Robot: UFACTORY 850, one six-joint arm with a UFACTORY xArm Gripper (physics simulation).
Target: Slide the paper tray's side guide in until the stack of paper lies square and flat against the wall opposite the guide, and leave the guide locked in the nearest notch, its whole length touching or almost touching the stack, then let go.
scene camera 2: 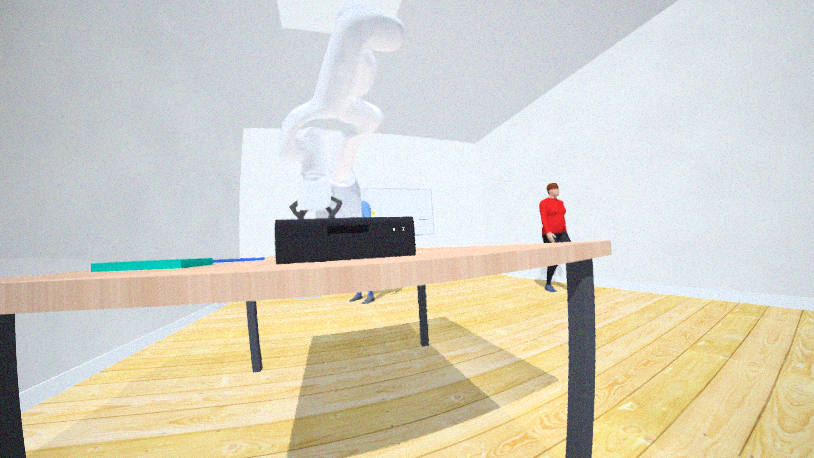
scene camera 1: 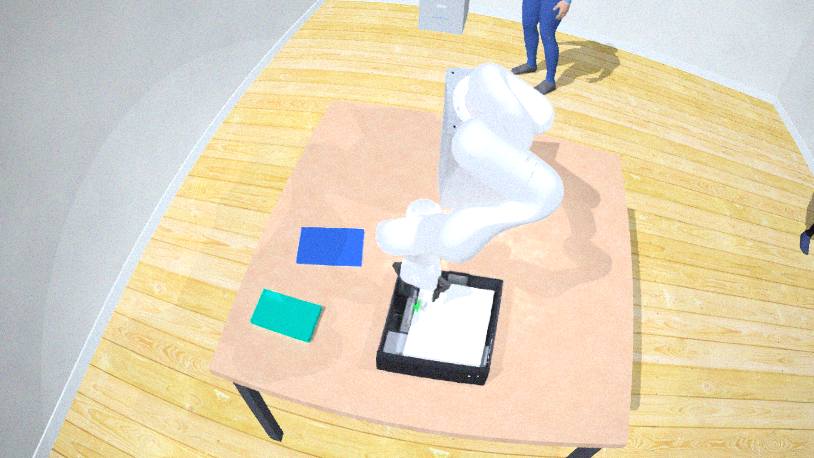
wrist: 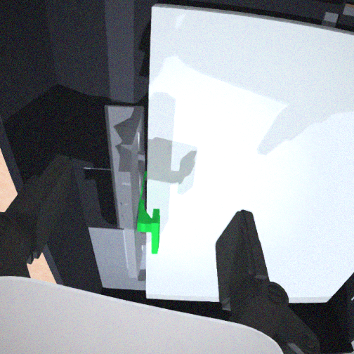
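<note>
The black paper tray (scene camera 1: 429, 370) (scene camera 2: 341, 244) holds a white paper stack (scene camera 1: 455, 324) (wrist: 210, 110). In scene camera 1 a narrow strip shows between the stack and the right wall, opposite the guide. The grey side guide (wrist: 125, 165) stands along the stack's left edge, with a green latch piece (scene camera 1: 416, 306) (wrist: 155, 232) on it. Whether the guide's face touches the stack is hidden. My gripper (scene camera 1: 420, 296) (scene camera 2: 316, 216) (wrist: 151, 203) is open and empty, low at the tray, one finger left of the guide and one over the stack. Its fingertip height is hard to tell.
A blue flat sheet (scene camera 1: 330, 246) and a teal block (scene camera 1: 286, 315) (scene camera 2: 142, 265) lie on the table (scene camera 1: 364, 410) left of the tray. The tray's walls rise around the stack. A person in red (scene camera 2: 552, 213) stands beyond the table.
</note>
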